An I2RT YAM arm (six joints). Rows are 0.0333 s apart.
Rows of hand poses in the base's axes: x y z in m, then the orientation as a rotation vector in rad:
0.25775 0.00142 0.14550 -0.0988 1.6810 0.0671
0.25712 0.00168 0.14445 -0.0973 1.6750 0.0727
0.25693 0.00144 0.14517 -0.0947 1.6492 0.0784
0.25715 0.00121 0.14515 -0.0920 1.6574 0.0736
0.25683 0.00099 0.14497 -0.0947 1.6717 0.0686
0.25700 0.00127 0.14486 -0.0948 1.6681 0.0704
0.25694 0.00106 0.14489 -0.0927 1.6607 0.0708
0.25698 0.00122 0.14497 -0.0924 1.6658 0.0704
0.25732 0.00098 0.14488 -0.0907 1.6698 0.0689
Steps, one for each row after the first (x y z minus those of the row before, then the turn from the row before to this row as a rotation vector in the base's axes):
-0.00063 0.00026 -0.00105 0.0049 -0.0057 0.0025
-0.00019 -0.00024 0.00072 0.0067 -0.0254 0.0022
0.00022 -0.00023 -0.00002 -0.0019 0.0079 -0.0048
-0.00032 -0.00022 -0.00018 -0.0056 0.0140 -0.0015
0.00017 0.00028 -0.00011 0.0013 -0.0035 0.0012
-0.00006 -0.00021 0.00003 0.0019 -0.0074 -0.0010
0.00004 0.00016 0.00008 -0.0003 0.0051 -0.0005
0.00034 -0.00024 -0.00009 -0.0002 0.0039 -0.0021

